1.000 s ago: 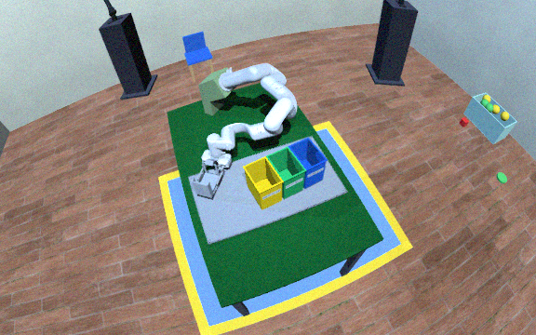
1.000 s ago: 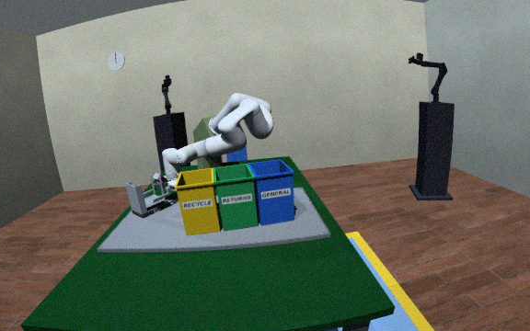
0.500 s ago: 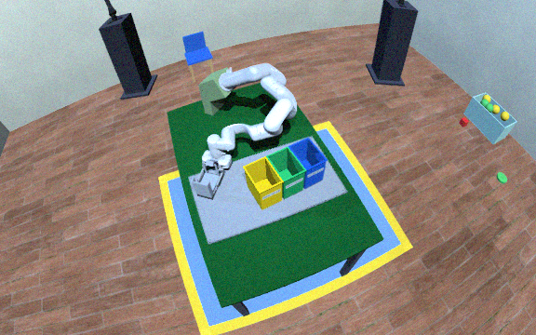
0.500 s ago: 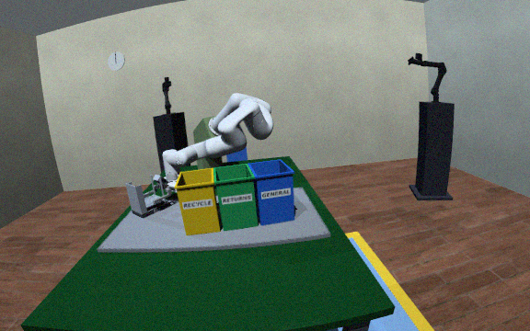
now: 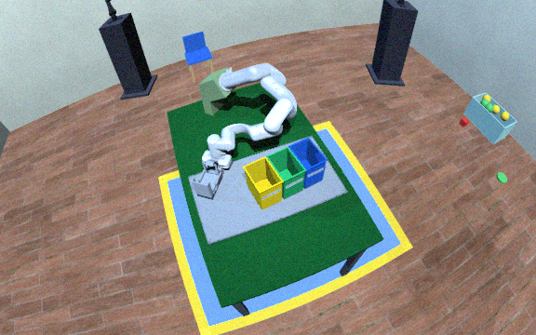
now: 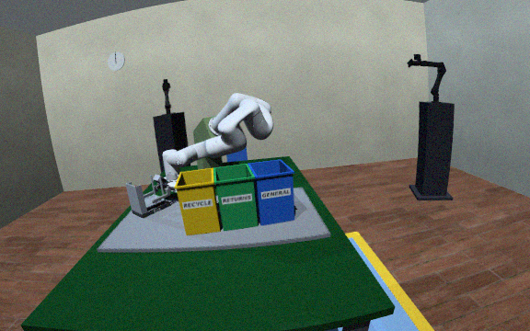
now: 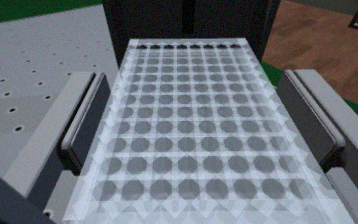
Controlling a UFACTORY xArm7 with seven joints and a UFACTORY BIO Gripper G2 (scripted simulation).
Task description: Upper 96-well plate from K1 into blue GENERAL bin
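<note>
Now: the clear 96-well plate 2 cm ahead of my hand, 1 cm to the right of it and 1 cm below it. Round my hand: green returns bin 42 cm to the left, 4 cm above; dark plate 2 cm ahead, 1 cm to the right, 2 cm below; yellow recycle bin 6 cm ahead, 30 cm to the left, 4 cm above.
</note>
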